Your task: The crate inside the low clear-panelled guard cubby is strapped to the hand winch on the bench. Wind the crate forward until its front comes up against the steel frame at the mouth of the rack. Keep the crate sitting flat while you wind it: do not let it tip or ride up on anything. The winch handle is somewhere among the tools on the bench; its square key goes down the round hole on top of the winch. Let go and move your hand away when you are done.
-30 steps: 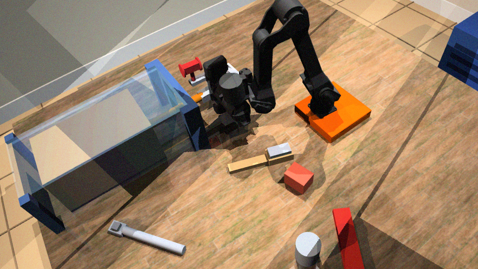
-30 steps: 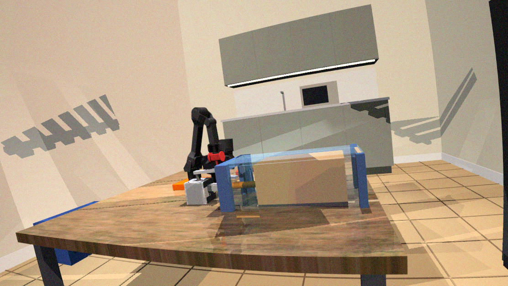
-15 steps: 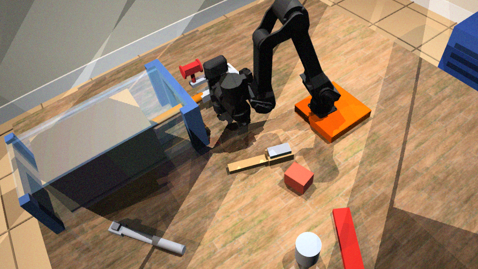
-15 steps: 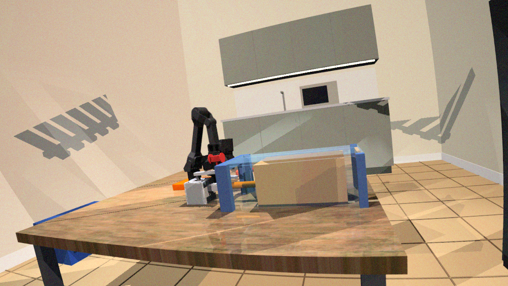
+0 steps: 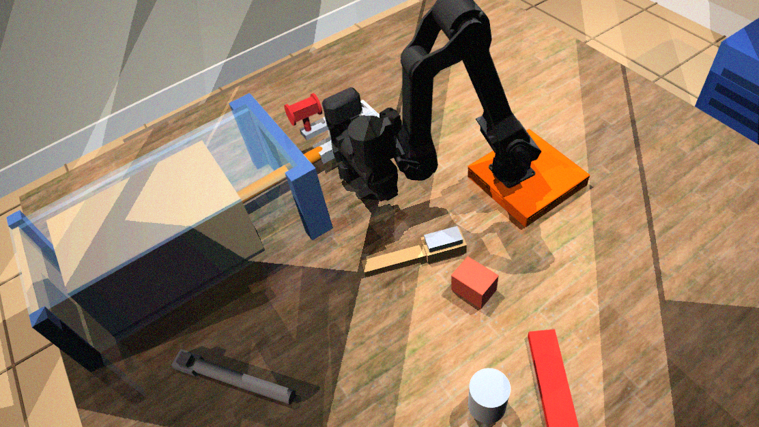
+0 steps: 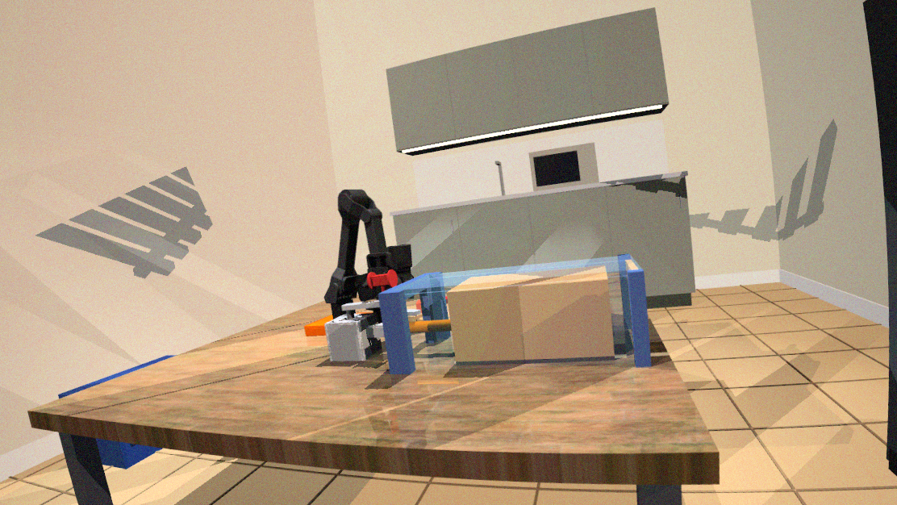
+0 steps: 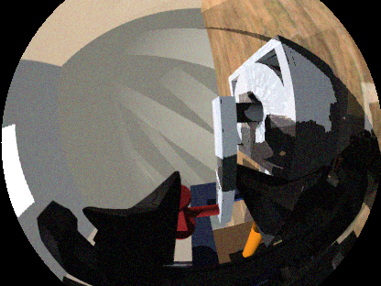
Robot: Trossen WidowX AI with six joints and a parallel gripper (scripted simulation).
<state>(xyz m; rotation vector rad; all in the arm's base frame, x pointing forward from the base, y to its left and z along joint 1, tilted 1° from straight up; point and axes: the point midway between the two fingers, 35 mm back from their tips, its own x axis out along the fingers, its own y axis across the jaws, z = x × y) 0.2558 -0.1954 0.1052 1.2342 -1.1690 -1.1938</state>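
My gripper tip is now 10 mm to the right of the winch handle, 10 mm short of it and 10 mm above it. Also, from my gripper tip: red knob 50 mm ahead, 20 mm above, 10 mm to the left; then wooden brush 280 mm to the left, 120 mm below, 20 mm behind; then grey winch 100 mm below, 60 mm behind, 10 mm to the right.
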